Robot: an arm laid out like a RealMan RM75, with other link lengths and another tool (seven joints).
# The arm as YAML. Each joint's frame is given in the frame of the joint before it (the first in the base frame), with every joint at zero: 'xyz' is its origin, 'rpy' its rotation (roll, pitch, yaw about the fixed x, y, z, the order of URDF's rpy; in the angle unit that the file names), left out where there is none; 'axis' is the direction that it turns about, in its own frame. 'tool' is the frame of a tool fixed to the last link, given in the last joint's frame.
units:
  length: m
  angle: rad
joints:
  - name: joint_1
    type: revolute
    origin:
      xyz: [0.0, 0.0, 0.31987]
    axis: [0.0, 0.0, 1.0]
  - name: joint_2
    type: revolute
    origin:
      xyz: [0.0, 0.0, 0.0]
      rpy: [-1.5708, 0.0, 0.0]
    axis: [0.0, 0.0, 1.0]
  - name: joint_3
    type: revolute
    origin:
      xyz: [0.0, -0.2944, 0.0]
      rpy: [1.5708, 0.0, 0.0]
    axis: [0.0, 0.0, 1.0]
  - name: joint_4
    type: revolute
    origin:
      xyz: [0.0, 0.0, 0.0]
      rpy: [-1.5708, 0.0, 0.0]
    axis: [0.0, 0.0, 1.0]
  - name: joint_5
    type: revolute
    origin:
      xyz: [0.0, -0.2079, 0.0]
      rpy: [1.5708, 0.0, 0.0]
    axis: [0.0, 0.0, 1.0]
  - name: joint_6
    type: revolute
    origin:
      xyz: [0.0, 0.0, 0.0]
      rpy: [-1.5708, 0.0, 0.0]
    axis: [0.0, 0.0, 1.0]
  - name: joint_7
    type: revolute
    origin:
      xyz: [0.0, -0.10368, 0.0]
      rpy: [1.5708, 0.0, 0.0]
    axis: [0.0, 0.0, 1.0]
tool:
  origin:
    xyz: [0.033, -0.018, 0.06]
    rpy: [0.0, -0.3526, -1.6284]
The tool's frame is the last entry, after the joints.
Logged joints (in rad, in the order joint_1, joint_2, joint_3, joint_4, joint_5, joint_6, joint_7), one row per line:
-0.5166, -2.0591, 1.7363, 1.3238, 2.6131, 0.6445, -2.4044
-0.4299, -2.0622, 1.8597, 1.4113, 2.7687, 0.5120, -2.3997
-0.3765, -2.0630, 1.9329, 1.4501, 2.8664, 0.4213, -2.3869
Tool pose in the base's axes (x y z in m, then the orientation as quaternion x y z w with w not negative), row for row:
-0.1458, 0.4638, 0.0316, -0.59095, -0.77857, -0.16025, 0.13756
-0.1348, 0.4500, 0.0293, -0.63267, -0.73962, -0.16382, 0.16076
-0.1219, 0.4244, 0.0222, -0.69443, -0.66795, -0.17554, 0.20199
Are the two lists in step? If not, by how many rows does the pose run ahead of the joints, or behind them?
The pose runs 1 row behind the joints: the pose in row i belongs to the joints in row i - 1.
